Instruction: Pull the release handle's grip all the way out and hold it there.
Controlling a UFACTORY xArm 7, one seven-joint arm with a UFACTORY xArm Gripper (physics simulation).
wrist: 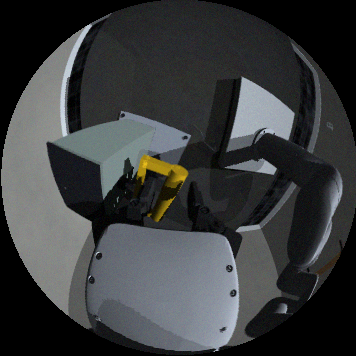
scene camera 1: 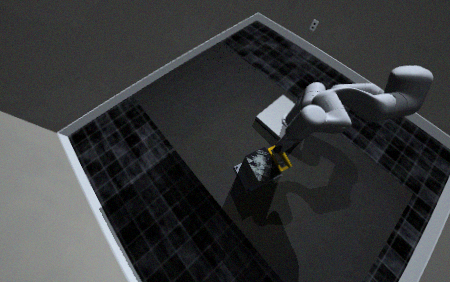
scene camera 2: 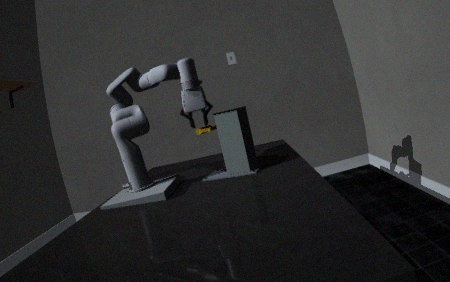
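The yellow release handle [scene camera 1: 286, 167] [scene camera 2: 202, 131] [wrist: 162, 166] is a rectangular loop on the side of an upright grey-green box [scene camera 1: 257, 165] [scene camera 2: 234, 142] [wrist: 110, 142]. It stands out from the box's upper part, facing the robot's base; a short dark part shows between them in scene view 2. My gripper [scene camera 1: 285, 150] [scene camera 2: 199, 126] [wrist: 171, 186] is partly open and points down at the handle. In the wrist view, one finger is inside the loop and the other is outside the thick grip bar, with a gap to it. How far the handle is out is hard to tell.
The box stands on a light base plate [scene camera 2: 212, 176] [wrist: 172, 135] on the dark table [scene camera 2: 175, 225]. The arm's white base block [scene camera 1: 277, 114] [scene camera 2: 135, 196] [wrist: 255, 110] stands on the handle's side of the box. The box's wall is close beside the inner finger.
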